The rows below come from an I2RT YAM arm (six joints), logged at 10 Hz.
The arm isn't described. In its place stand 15 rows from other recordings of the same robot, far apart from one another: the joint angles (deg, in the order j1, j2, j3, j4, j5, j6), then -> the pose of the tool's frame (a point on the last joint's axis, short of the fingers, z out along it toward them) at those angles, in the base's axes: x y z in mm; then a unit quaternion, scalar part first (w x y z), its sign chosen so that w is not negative.
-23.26 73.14 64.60 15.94 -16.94 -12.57 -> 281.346 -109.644 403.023 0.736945 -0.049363 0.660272 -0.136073
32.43 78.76 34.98 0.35 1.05 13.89 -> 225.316 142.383 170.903 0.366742 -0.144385 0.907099 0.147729
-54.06 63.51 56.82 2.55 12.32 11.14 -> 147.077 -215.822 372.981 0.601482 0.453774 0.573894 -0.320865
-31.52 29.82 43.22 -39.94 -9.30 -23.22 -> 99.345 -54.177 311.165 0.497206 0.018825 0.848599 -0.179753
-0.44 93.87 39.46 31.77 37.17 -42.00 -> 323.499 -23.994 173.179 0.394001 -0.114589 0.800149 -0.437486
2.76 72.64 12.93 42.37 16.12 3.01 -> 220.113 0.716 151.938 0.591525 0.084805 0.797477 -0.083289
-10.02 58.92 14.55 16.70 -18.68 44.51 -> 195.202 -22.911 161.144 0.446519 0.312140 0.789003 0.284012
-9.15 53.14 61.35 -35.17 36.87 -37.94 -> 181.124 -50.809 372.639 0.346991 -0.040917 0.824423 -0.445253
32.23 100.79 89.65 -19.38 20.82 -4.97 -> 356.796 209.990 329.889 0.511131 -0.187437 0.837978 -0.037499
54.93 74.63 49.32 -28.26 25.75 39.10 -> 162.131 204.029 232.221 0.362599 -0.058527 0.926778 0.078605
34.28 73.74 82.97 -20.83 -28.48 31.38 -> 222.978 172.536 444.290 0.411419 -0.174427 0.746959 0.492303
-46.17 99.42 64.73 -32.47 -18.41 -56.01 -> 244.012 -237.952 184.511 0.244773 -0.114541 0.961298 -0.053600
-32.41 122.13 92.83 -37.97 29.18 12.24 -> 365.561 -252.641 172.573 0.144512 0.406321 0.858805 -0.276539
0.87 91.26 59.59 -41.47 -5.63 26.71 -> 297.473 8.010 195.147 0.130624 0.213890 0.964599 0.082083
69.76 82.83 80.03 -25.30 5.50 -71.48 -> 117.789 309.590 371.852 0.513022 -0.799903 0.307533 -0.048852
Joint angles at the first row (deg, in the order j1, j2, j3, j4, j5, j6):
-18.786 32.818 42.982 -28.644 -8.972 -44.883
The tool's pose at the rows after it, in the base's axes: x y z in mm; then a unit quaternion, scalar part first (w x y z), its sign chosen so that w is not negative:
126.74 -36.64 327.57 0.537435 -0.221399 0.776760 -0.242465
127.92 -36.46 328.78 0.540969 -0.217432 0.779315 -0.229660
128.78 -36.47 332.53 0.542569 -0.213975 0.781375 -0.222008
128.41 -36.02 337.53 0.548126 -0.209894 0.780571 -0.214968
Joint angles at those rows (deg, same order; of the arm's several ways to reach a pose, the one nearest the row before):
-18.787 32.927 43.593 -28.687 -9.913 -43.397
-18.785 33.431 44.054 -28.971 -10.808 -42.151
-18.785 34.108 45.124 -29.606 -11.244 -41.320
-18.808 34.435 46.239 -30.066 -11.835 -40.337

